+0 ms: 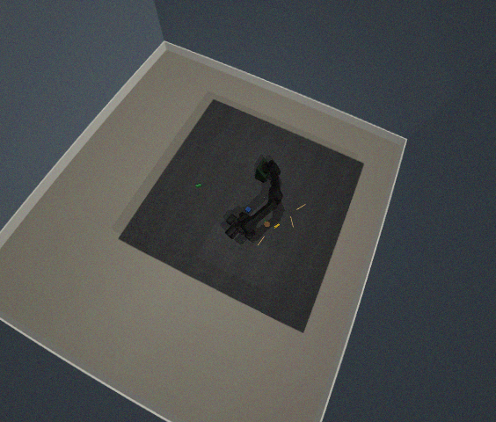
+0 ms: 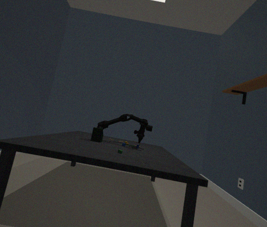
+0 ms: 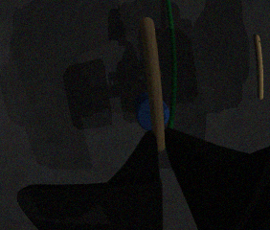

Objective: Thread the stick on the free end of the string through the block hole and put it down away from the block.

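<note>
Now: the blue block 16 cm behind my gripper tip and 4 cm below it. Also, from my gripper tip: thin wooden stick: 1 cm behind; then yellow piece: 12 cm behind, 21 cm to the left, 5 cm below; then round wooden button: 11 cm behind, 15 cm to the left, 5 cm below.
</note>
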